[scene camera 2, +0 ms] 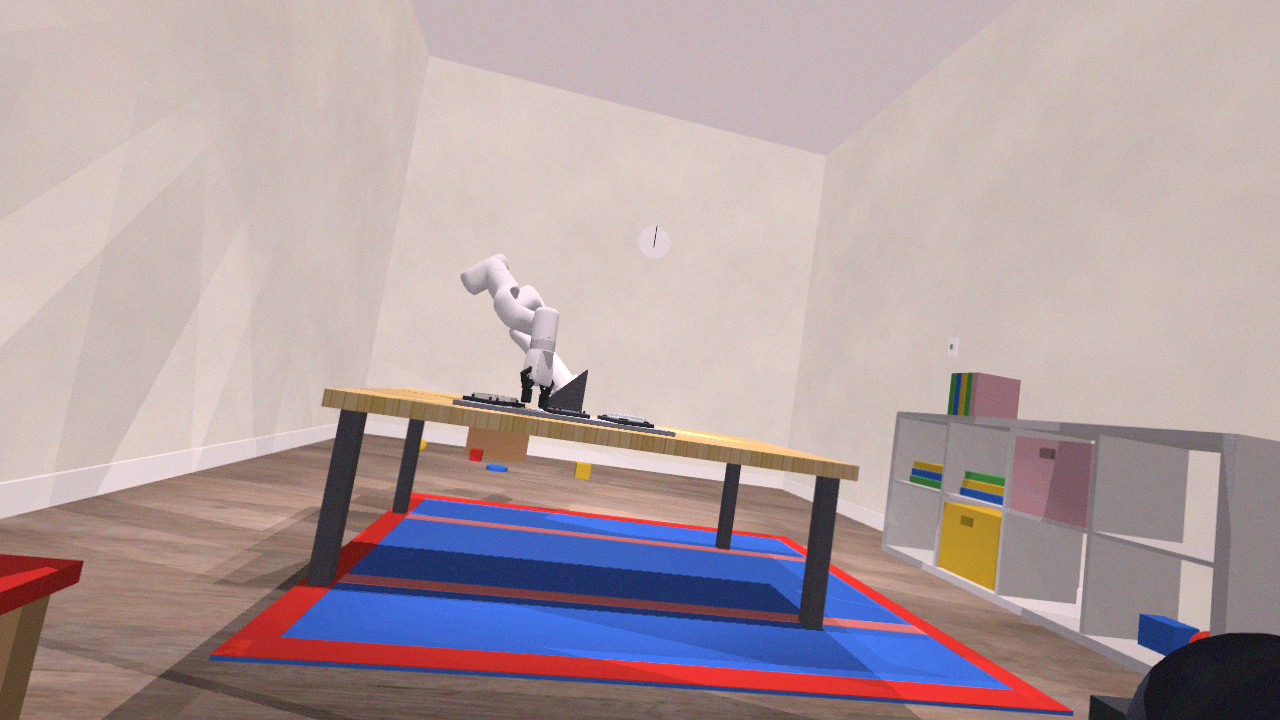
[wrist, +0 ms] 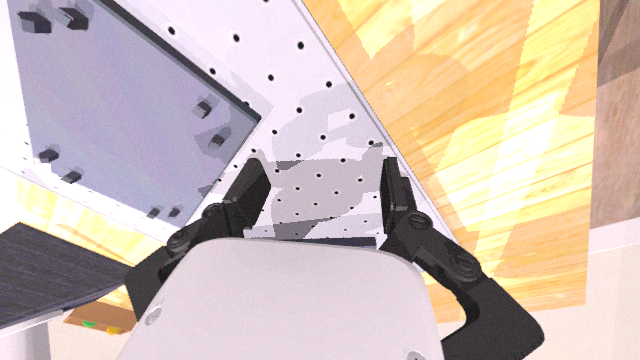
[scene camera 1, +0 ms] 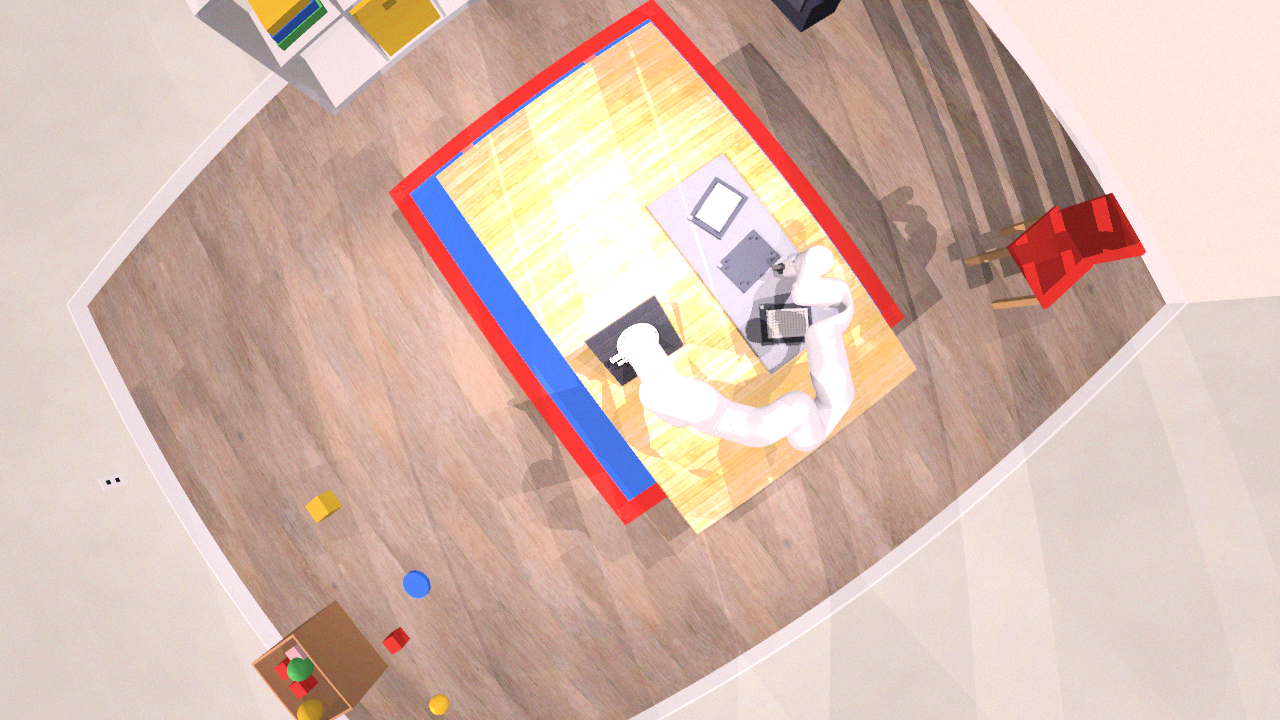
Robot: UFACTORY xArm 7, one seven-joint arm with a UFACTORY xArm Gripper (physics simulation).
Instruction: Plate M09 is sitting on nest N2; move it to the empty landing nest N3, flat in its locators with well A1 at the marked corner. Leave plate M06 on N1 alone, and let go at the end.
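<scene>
A white gridded well plate (scene camera 1: 787,323) sits in a dark nest (scene camera 2: 514,404) (wrist: 330,242) at the near end of the grey perforated board (scene camera 1: 677,209) (wrist: 250,60). In the wrist view the gripper body hides nearly all of this nest and its plate. The middle nest (scene camera 1: 750,260) (wrist: 120,100) is empty, with small dark locators standing on it. A second white plate (scene camera 1: 718,207) (scene camera 2: 624,418) sits in the nest at the board's far end. Plate labels and the corner mark cannot be read. My gripper (scene camera 2: 535,398) (wrist: 320,172) is open and empty, low over the board between the near and middle nests.
The board lies on the wooden table (scene camera 1: 554,179) (scene camera 2: 716,445) (wrist: 550,150), close to one long edge. A dark slab (scene camera 1: 662,315) (scene camera 2: 572,394) (wrist: 55,270) stands at the arm's base, to the left of the gripper in the wrist view.
</scene>
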